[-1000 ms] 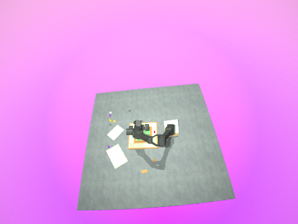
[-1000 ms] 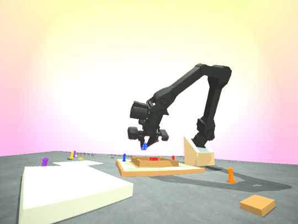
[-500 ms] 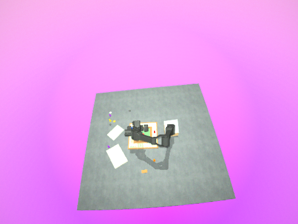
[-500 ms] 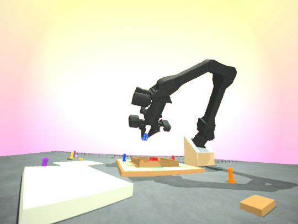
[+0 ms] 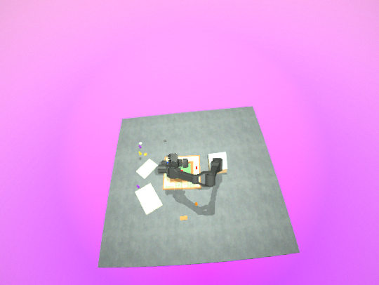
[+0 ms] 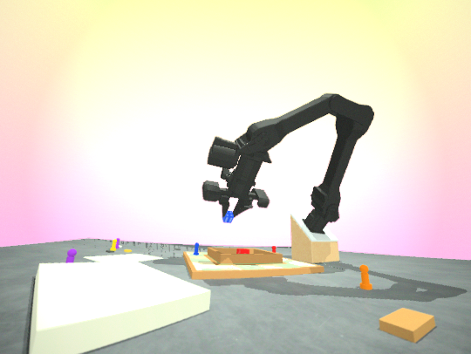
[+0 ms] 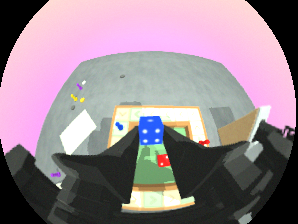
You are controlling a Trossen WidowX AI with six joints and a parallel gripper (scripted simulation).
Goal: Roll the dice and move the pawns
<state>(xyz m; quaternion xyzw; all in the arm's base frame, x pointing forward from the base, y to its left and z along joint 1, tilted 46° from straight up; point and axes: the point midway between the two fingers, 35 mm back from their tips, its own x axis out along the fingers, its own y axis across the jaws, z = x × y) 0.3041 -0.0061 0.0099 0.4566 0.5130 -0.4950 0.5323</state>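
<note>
The red pawn is 150 mm behind my gripper tip, 20 mm to the left of it and 100 mm below it. Also, from my gripper tip: orange pawn (140 mm behind, 300 mm to the left, 110 mm below); then blue pawn (80 mm ahead, 30 mm to the right, 100 mm below).
</note>
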